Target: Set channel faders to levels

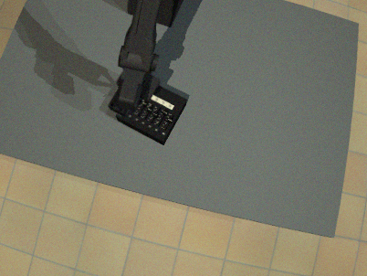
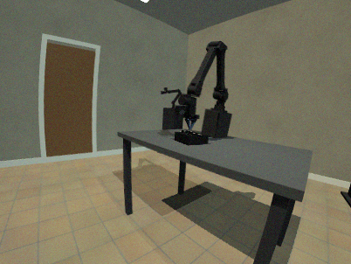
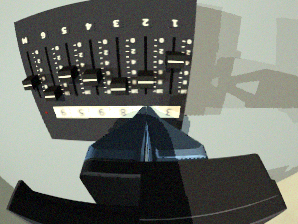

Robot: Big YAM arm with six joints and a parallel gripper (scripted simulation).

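Right now the fader cap 1 is 30 mm ahead of my hand, 40 mm to the right of it and 20 mm below it. The rest, counted from my hand: master fader cap: 70 mm ahead, 90 mm to the left, 20 mm below; then fader cap 4: 40 mm ahead, 30 mm to the left, 20 mm below; then fader cap 5: 60 mm ahead, 50 mm to the left, 20 mm below.
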